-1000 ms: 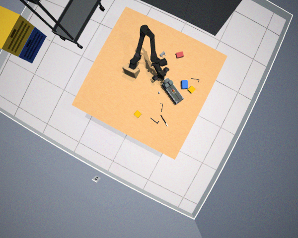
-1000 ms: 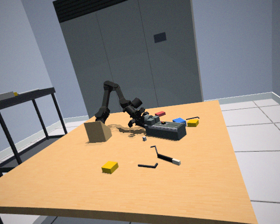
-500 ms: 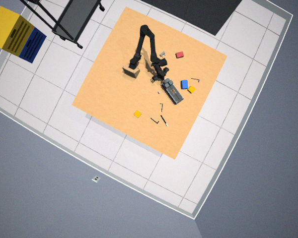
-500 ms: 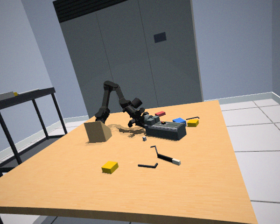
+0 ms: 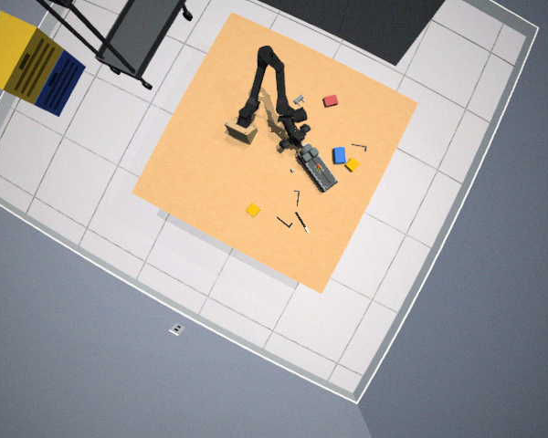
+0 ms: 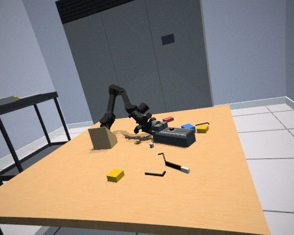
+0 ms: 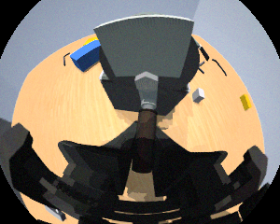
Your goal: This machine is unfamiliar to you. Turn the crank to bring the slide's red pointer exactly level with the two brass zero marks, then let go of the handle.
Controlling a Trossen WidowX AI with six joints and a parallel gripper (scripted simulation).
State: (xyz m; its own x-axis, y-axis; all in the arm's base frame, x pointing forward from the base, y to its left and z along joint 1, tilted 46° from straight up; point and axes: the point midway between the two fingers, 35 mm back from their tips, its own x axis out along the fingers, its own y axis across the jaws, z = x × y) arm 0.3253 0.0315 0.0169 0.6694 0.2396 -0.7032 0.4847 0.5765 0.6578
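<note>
The small grey cube is 130 mm to the right of my gripper tip, 20 mm below it and 10 mm ahead of it. From my gripper tip the other things lie so: blue block (230 mm ahead, 50 mm to the left, 10 mm below); dark crank handle (30 mm above, 20 mm behind, 10 mm to the left); red pointer (130 mm ahead, 70 mm to the right, 50 mm above).
</note>
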